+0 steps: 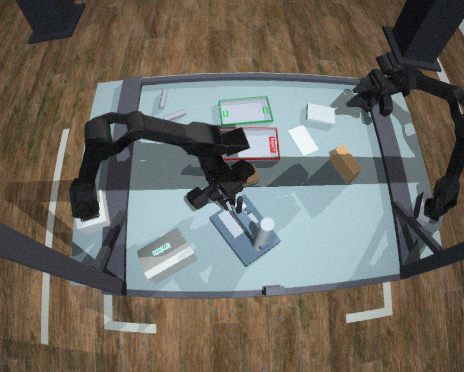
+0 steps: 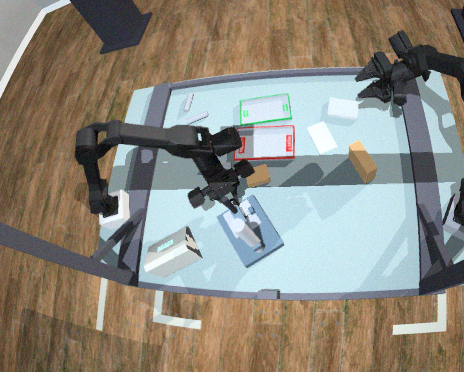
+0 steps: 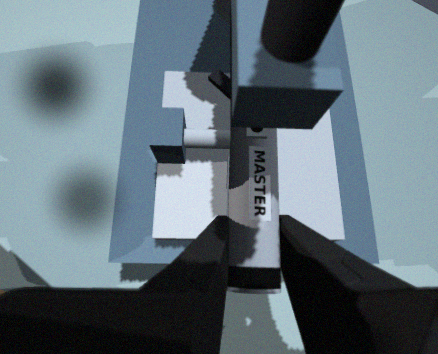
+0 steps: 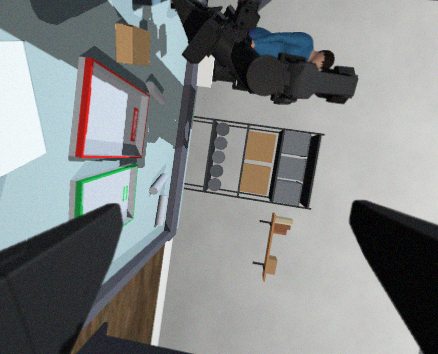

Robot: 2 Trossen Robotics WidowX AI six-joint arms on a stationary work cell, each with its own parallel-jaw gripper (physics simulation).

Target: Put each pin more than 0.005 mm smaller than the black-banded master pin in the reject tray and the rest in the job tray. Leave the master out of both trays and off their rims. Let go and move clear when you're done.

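Frame: origin at the left arm's base, x ahead, y left, z up, level; metres.
Seen in the pictures: left gripper, fingertip midpoint: (image 1: 230,207) (image 3: 251,225); right gripper, fingertip midpoint: (image 1: 349,98) (image 2: 356,88) (image 4: 236,212); left arm's base, origin of the base link: (image 1: 88,209) (image 2: 110,207) (image 4: 215,70); right arm's base, origin of the base link: (image 1: 432,210).
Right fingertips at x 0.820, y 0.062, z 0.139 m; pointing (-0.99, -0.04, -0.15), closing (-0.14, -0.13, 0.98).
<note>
Pixels of each thing's middle, then the offset from my right fingertips to it.
- black-banded master pin, body centre: (image 3: 253,188) (image 1: 233,211) dx -0.410, dy -0.179, dz -0.153 m
- third pin, body centre: (image 4: 155,93) dx -0.448, dy -0.001, dz -0.193 m
- red-rimmed reject tray, body centre: (image 4: 117,119) (image 2: 264,143) (image 1: 249,143) dx -0.294, dy +0.028, dz -0.195 m
- green-rimmed job tray, body centre: (image 4: 108,203) (image 2: 265,109) (image 1: 245,110) dx -0.265, dy +0.153, dz -0.195 m
- grey display box, body centre: (image 1: 163,253) (image 2: 168,249) dx -0.625, dy -0.243, dz -0.148 m
- white box, body centre: (image 2: 343,108) (image 1: 320,114) dx -0.016, dy +0.076, dz -0.194 m
- white card, body centre: (image 4: 8,109) (image 2: 321,137) (image 1: 303,140) dx -0.117, dy -0.001, dz -0.202 m
The black-banded master pin (image 3: 254,255), marked MASTER, lies on the blue measuring stand (image 1: 246,259) (image 2: 250,260) (image 3: 125,220). My left gripper (image 3: 251,225) (image 1: 234,206) is shut on its banded end, one finger at each side. My right gripper (image 1: 356,100) (image 2: 358,86) (image 4: 236,212) is open and empty above the back right. Two plain pins (image 1: 163,99) (image 2: 197,118) (image 4: 158,183) lie at the back left; a third pin (image 4: 156,91) lies beside the red-rimmed reject tray (image 1: 278,143) (image 2: 265,159) (image 4: 85,107). The green-rimmed job tray (image 1: 247,122) (image 2: 266,121) (image 4: 78,197) is behind it.
A grey display box (image 1: 172,260) (image 2: 172,257) stands left of the stand; its digits are too blurred to read. Brown blocks (image 1: 345,164) (image 2: 259,176), a white box (image 1: 320,114) (image 2: 342,109) and a white card (image 1: 303,140) (image 2: 322,137) are on the table. The stand's upright post rises beside my left gripper.
</note>
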